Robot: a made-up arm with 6 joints.
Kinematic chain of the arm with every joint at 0, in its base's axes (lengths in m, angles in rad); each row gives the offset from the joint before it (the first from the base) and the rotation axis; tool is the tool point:
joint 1: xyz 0 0 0.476 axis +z
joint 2: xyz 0 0 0 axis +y
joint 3: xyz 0 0 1.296 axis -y
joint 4: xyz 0 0 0 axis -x
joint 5: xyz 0.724 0 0 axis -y
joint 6: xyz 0 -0.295 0 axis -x
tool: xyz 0 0 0
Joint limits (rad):
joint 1: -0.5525..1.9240
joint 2: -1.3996..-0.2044
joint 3: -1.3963..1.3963
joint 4: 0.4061..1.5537
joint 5: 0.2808..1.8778
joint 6: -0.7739..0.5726
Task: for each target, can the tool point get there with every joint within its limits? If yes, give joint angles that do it. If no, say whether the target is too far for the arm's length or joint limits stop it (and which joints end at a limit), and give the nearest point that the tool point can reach.
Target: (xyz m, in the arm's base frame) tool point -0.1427 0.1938 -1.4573
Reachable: no: joint limits stop it (at a limit: joint 1, joint 2, joint 3, joint 4) | nearest point -0.6133 0.0598 0.8157 | short by 2.325 m
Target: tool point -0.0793 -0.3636 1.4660
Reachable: yes | joints 1.1403 -0.9953 -0.9944 1.2974 1.3380 0.2835
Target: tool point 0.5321 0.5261 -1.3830
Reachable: no: joint limits stop it (at a limit: joint 1, joint 2, joint 3, joint 4) | nearest point 0.4457 -0.4255 0.8157 | short by 2.397 m
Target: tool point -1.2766 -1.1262 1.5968
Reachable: yes | joints 0.5733 -1.0693 1.1289 0.5356 1.5498 -0.1996
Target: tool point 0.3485 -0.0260 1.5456
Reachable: yes | joints 0.3024 -0.3390 -0.8898 1.1199 0.9655 0.2249
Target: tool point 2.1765 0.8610 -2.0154
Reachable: no: too far | nearest point 0.4457 -0.4255 0.8157 | short by 3.559 m
